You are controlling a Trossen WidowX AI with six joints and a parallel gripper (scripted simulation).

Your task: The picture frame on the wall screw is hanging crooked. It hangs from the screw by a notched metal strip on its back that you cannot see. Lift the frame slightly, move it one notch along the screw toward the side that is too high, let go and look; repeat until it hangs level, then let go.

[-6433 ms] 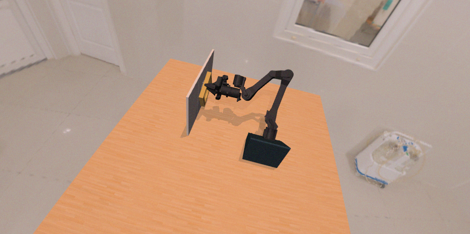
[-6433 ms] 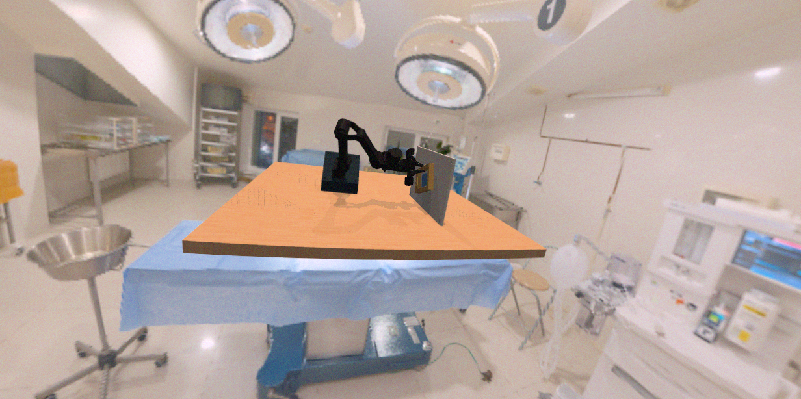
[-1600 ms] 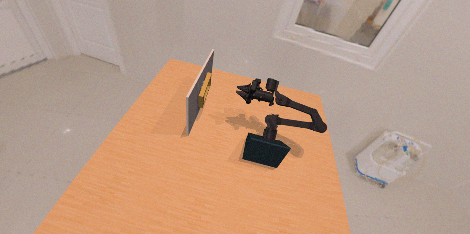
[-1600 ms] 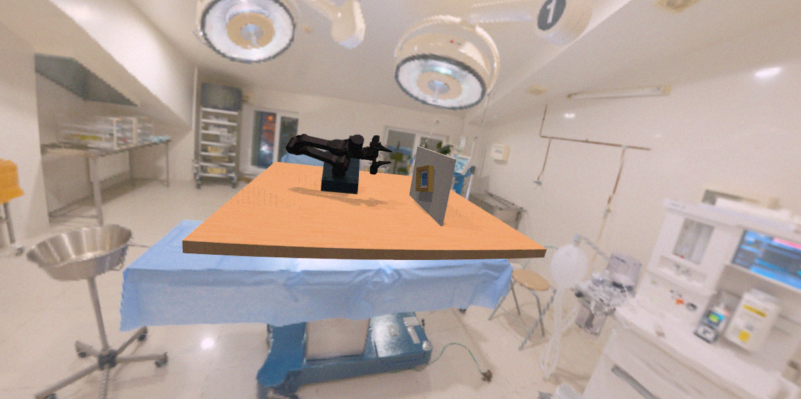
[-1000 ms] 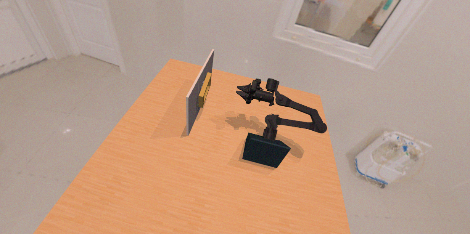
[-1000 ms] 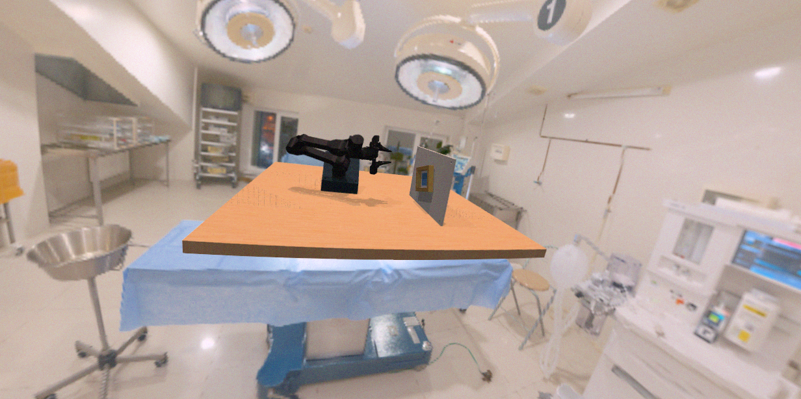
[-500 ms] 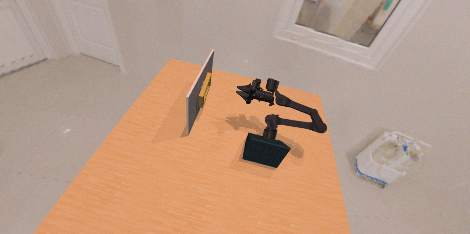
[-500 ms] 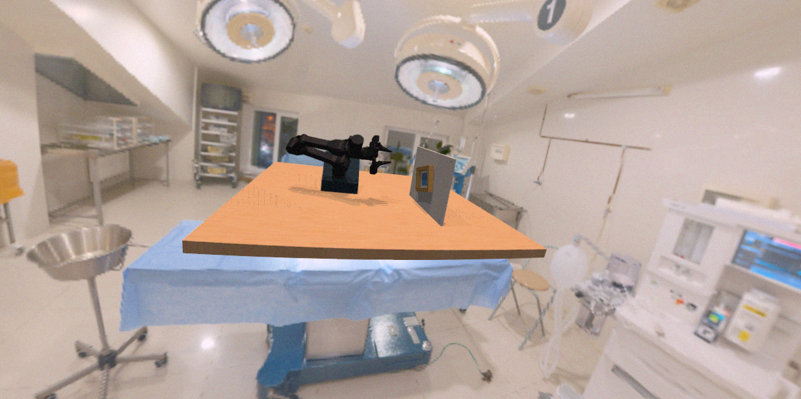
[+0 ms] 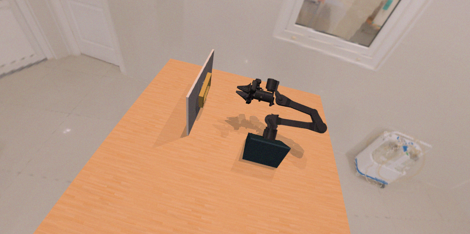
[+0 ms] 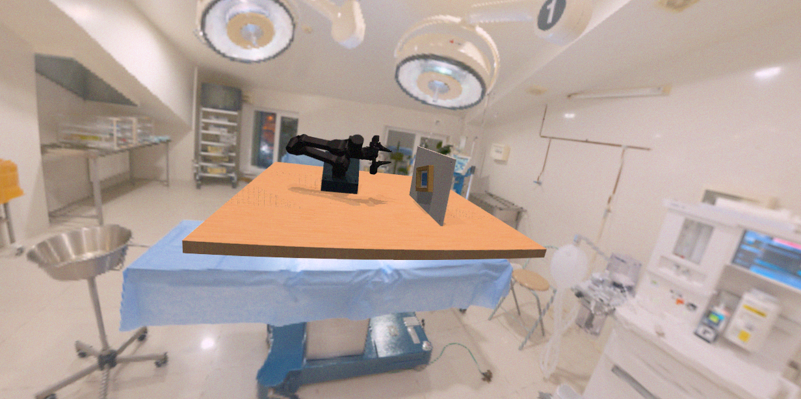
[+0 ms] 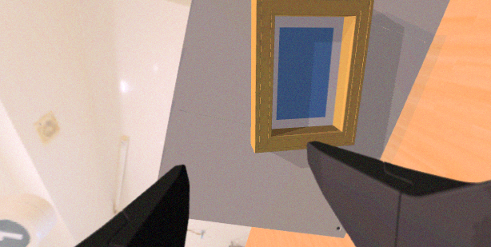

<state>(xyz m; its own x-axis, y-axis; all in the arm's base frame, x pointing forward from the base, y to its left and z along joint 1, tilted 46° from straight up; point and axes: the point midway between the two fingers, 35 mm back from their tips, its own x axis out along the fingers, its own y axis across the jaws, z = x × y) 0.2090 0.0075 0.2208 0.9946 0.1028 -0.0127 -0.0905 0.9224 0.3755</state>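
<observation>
Right now the picture frame is 19 cm ahead of my gripper tip, 1 cm to the right of it and 9 cm below it. Also, from my gripper tip: grey wall panel: 20 cm ahead, 1 cm to the right, 9 cm below.
</observation>
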